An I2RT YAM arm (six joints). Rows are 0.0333 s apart.
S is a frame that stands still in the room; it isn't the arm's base.
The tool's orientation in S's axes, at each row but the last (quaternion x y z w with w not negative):
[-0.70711 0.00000 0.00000 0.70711]
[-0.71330 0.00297 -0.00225 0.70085]
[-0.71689 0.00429 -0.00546 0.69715]
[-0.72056 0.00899 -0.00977 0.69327]
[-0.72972 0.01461 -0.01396 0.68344]
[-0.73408 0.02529 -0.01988 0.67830]
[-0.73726 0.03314 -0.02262 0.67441]
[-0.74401 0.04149 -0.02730 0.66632]
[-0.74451 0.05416 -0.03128 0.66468]
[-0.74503 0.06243 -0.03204 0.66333]
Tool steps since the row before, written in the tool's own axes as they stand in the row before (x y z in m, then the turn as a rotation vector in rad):
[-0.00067 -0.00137 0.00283 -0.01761 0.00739 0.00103]
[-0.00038 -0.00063 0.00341 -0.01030 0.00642 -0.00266]
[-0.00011 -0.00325 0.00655 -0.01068 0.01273 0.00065]
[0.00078 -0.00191 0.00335 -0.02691 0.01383 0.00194]
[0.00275 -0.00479 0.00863 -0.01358 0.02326 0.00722]
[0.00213 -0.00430 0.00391 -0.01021 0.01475 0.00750]
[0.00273 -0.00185 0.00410 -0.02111 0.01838 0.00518]
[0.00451 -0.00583 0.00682 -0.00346 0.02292 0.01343]
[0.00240 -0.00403 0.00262 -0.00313 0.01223 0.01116]
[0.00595 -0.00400 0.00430 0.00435 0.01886 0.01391]
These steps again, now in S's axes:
[-0.00067 0.00283 0.00137 -0.01761 0.00103 -0.00739]
[-0.00035 0.00342 0.00057 -0.01033 -0.00270 -0.00636]
[-0.00002 0.00664 0.00307 -0.01065 0.00044 -0.01276]
[0.00087 0.00340 0.00178 -0.02684 0.00212 -0.01394]
[0.00311 0.00881 0.00422 -0.01333 0.00623 -0.02369]
[0.00242 0.00409 0.00397 -0.00986 0.00696 -0.01524]
[0.00308 0.00402 0.00145 -0.02098 0.00520 -0.01853]
[0.00529 0.00694 0.00497 -0.00274 0.01114 -0.02421]
[0.00285 0.00274 0.00364 -0.00226 0.01004 -0.01334]
[0.00665 0.00388 0.00325 0.00517 0.01099 -0.02051]

